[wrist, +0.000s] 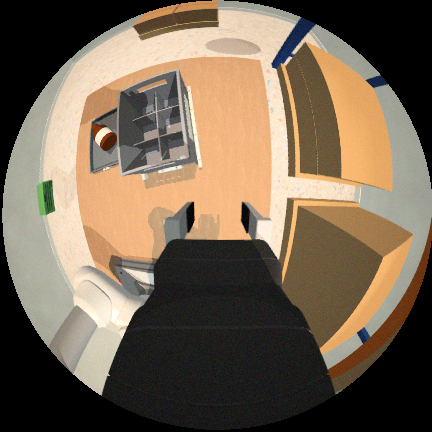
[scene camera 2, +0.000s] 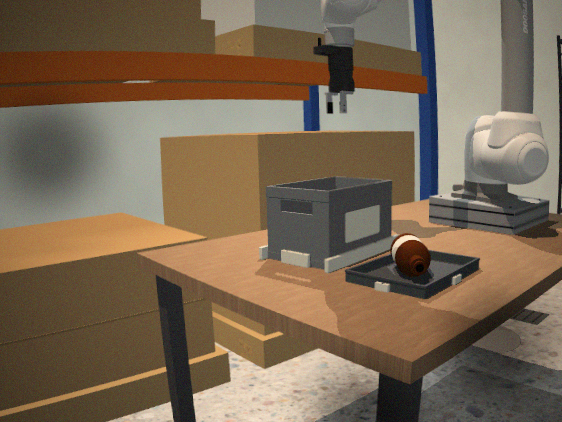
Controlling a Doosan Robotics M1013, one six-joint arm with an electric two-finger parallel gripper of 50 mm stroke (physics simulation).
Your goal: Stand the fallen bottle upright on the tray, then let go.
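Frame: origin at the arm's base, x ahead, y left, z up, level; centimetres.
Where they show: gripper, fingertip midpoint: (wrist: 217,210) (scene camera 2: 336,113); arm's base, link origin: (scene camera 2: 484,197).
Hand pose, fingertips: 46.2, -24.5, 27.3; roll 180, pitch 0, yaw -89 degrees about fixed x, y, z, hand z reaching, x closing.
Things, the pixels of their top centre, and the offset from my fingertips, as dx, dy, dz. Level surfaces: height alone.
- brown bottle, top centre: (scene camera 2: 413,240) (wrist: 95,132) +22.7, +46.0, -27.4
- dark shallow tray, top centre: (scene camera 2: 416,263) (wrist: 103,138) +20.8, +45.7, -32.7
- grey crate, top centre: (scene camera 2: 331,182) (wrist: 145,115) +19.2, +17.8, -17.8
- wooden table, surface height: dz -35.3
A brown bottle (scene camera 2: 411,256) (wrist: 104,137) with a white band lies on its side in the dark shallow tray (scene camera 2: 387,286) (wrist: 92,155). In scene camera 2 its neck points toward the camera. In the wrist view it lies at the upper left, with its neck toward the upper left and its base toward the grey crate. My gripper (scene camera 2: 336,104) (wrist: 217,210) is open and empty. It hangs high above the table, well above the crate's height and away from the bottle.
A grey crate (scene camera 2: 299,235) (wrist: 183,120) with inner compartments stands right beside the tray, between pale locating strips (scene camera 2: 295,258) (wrist: 195,127) on the wooden table (scene camera 2: 370,330) (wrist: 230,125). Large cardboard boxes (scene camera 2: 210,180) (wrist: 335,260) and an orange-beamed rack (scene camera 2: 150,67) stand beyond the table.
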